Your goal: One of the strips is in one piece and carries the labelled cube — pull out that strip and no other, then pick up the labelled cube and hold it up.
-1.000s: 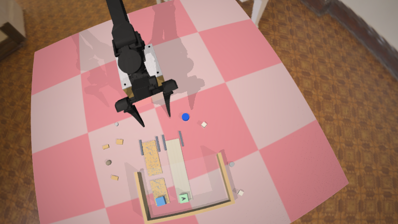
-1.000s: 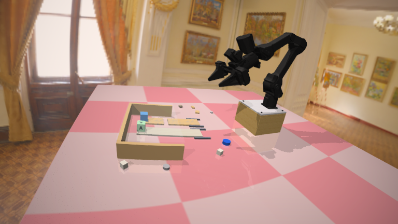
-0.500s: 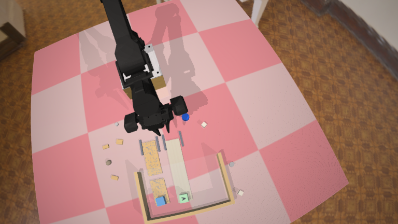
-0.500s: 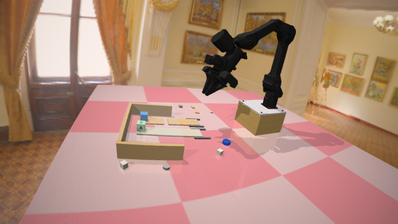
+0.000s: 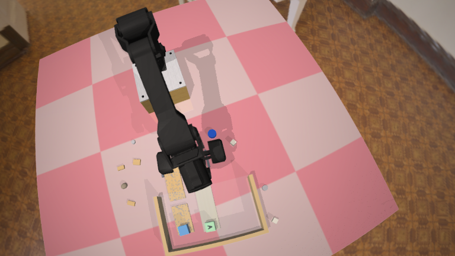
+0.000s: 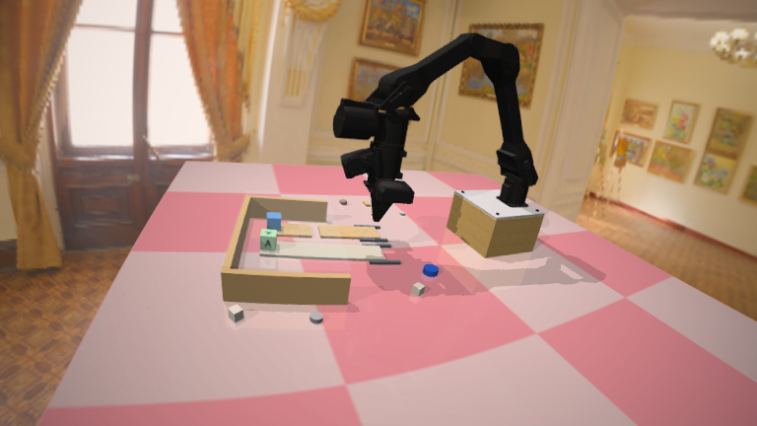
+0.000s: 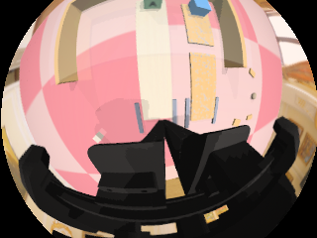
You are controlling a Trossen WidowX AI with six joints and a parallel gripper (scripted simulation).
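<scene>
Now: gripper tip 10 cm past the blue disc, 8 cm to the right of it and 7 cm above it. Also, from my gripper tip: grey disc 14 cm ahead, 19 cm to the left, 7 cm below.
</scene>
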